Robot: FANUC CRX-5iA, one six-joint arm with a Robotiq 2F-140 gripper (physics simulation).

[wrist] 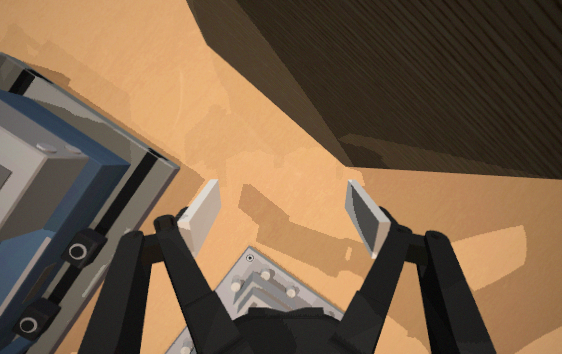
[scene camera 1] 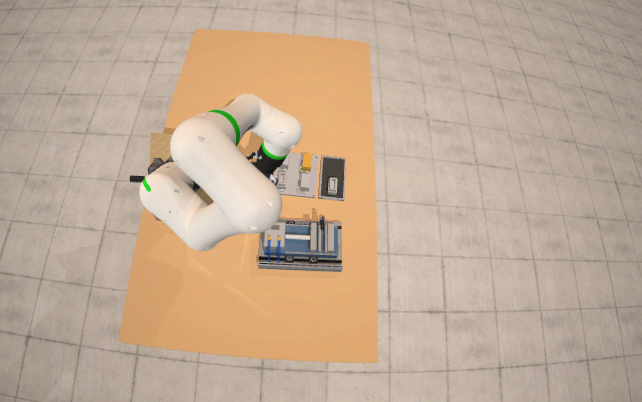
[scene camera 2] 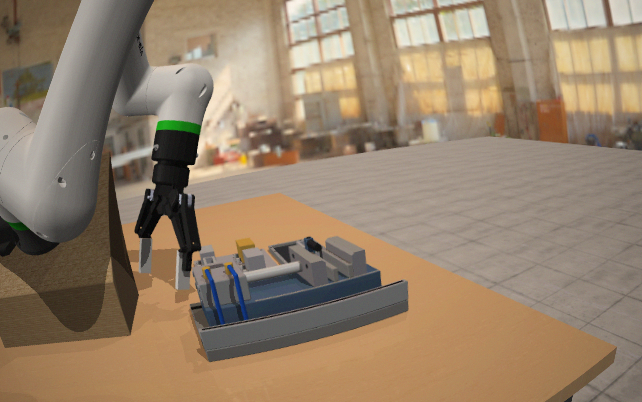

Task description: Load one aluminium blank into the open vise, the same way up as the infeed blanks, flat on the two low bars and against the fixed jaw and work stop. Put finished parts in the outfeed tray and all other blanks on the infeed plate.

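My gripper is open and empty, above the table at the left edge of the infeed plate. On the plate stand a grey part with a rectangular outline on top, a plain grey block and an orange block. The outfeed tray holds a grey part with a rectangular outline. The vise is open; no blank shows between its jaws. The arm hides part of the plate in scene camera 1.
The robot's wood-textured pedestal stands close beside the gripper. Two blue hoses run down the vise's left end. The outfeed tray lies right of the infeed plate, and the vise stands in front of both in scene camera 1.
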